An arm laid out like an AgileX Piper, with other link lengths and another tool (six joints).
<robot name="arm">
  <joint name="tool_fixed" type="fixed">
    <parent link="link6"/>
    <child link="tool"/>
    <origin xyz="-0.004 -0.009 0.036" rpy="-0.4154 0 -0.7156"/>
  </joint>
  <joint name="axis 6" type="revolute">
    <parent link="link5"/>
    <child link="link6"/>
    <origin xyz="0 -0.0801 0" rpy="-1.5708 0 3.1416"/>
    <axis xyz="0 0 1"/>
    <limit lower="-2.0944" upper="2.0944"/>
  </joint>
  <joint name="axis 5" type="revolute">
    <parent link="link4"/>
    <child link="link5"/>
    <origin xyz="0 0 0" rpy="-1.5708 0 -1.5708"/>
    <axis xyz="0 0 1"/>
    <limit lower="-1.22" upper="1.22"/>
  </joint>
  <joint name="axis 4" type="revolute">
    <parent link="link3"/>
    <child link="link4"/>
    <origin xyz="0.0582 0.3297 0" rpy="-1.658 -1.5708 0"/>
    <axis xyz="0 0 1"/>
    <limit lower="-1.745" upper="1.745"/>
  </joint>
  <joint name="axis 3" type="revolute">
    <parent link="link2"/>
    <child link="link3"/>
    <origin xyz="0.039 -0.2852 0" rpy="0 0 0"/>
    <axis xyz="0 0 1"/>
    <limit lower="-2.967" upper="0"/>
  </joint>
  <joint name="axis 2" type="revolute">
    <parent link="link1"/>
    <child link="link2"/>
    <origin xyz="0 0 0" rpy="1.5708 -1.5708 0"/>
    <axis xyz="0 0 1"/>
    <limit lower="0" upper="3.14"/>
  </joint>
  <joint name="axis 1" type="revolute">
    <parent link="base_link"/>
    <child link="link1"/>
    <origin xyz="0 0 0.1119" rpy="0 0 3.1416"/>
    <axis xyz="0 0 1"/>
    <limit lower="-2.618" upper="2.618"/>
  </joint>
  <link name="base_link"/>
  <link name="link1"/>
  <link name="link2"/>
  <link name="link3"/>
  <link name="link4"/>
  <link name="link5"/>
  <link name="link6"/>
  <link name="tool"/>
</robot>
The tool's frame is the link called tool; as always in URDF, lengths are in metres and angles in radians.
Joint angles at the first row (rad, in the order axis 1, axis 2, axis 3, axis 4, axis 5, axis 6):
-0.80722 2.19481 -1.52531 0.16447 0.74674 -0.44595
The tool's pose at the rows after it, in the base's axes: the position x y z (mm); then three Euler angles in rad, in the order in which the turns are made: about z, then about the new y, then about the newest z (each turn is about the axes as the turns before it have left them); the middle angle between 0 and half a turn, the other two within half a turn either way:
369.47 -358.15 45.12 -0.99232 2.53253 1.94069
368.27 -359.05 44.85 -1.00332 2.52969 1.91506
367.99 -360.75 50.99 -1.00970 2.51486 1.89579
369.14 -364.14 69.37 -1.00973 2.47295 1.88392
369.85 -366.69 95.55 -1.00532 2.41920 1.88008
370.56 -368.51 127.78 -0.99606 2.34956 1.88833
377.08 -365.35 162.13 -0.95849 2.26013 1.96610
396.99 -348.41 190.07 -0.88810 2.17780 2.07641
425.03 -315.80 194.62 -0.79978 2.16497 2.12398
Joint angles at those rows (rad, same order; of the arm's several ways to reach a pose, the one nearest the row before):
-0.80721 2.20185 -1.52531 0.15368 0.74570 -0.44593
-0.80722 2.20185 -1.52534 0.13568 0.74572 -0.44594
-0.80723 2.19075 -1.52751 0.11896 0.74667 -0.44595
-0.80722 2.15846 -1.53341 0.10086 0.74523 -0.44595
-0.80722 2.11035 -1.53750 0.08582 0.74525 -0.44594
-0.80722 2.05214 -1.54250 0.07737 0.73901 -0.44595
-0.80068 1.99139 -1.54327 0.12375 0.70234 -0.44595
-0.76190 1.94718 -1.54470 0.20652 0.65345 -0.44595
-0.68556 1.94215 -1.54549 0.24671 0.64152 -0.44594

